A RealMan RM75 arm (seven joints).
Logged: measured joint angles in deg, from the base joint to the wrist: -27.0 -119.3 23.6 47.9 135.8 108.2 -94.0; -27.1 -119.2 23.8 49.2 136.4 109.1 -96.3; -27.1 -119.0 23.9 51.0 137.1 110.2 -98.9; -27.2 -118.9 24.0 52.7 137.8 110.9 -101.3; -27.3 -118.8 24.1 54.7 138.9 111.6 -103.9; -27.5 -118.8 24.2 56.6 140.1 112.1 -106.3; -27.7 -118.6 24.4 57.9 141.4 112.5 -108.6; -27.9 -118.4 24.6 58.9 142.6 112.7 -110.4; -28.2 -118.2 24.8 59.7 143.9 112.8 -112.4
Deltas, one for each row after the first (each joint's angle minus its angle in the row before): -0.1 0.1 0.2 1.3 0.6 0.9 -2.3; 0.0 0.2 0.1 1.8 0.7 1.1 -2.6; -0.1 0.1 0.1 1.7 0.7 0.7 -2.4; -0.1 0.1 0.1 2.0 1.1 0.7 -2.6; -0.2 0.0 0.1 1.9 1.2 0.5 -2.4; -0.2 0.2 0.2 1.3 1.3 0.4 -2.3; -0.2 0.2 0.2 1.0 1.2 0.2 -1.8; -0.3 0.2 0.2 0.8 1.3 0.1 -2.0
